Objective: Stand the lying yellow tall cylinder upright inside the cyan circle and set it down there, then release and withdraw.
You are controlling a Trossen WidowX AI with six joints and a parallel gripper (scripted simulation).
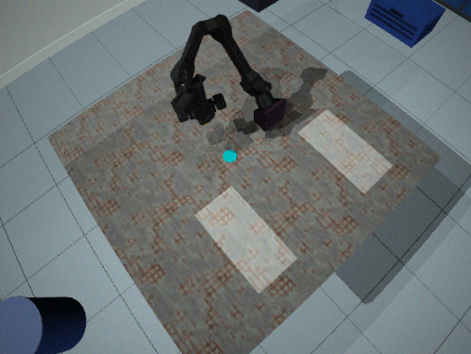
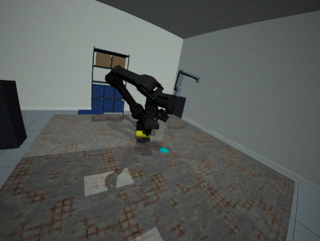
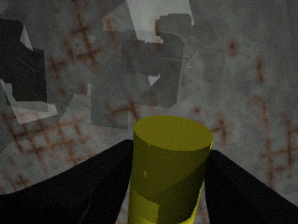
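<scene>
My gripper tip is now 14 cm to the right of the cyan circle and 13 cm above it. Also, from my gripper tip: yellow tall cylinder 1 cm behind, 2 cm to the right.
</scene>
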